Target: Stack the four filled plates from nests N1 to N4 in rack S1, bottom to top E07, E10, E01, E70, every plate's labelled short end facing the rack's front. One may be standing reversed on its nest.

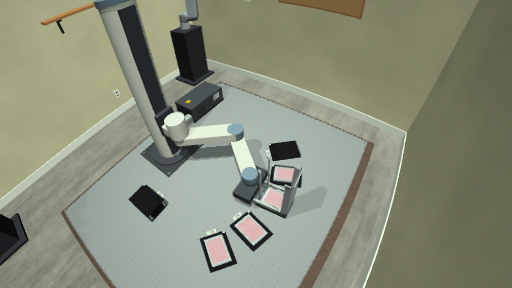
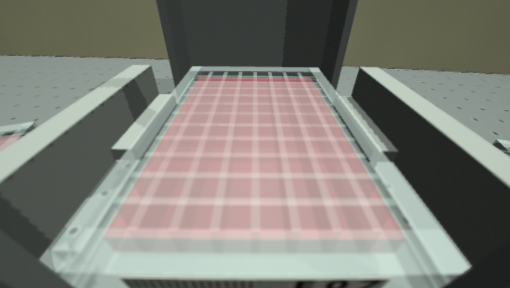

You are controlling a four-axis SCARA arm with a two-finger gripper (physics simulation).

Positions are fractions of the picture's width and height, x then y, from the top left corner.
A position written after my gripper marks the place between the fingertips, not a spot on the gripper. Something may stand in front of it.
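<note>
Image 1 gives me a dark box (image 1: 0.40,0.32), and in image 2 there's my gripper (image 2: 0.50,0.30).
</note>
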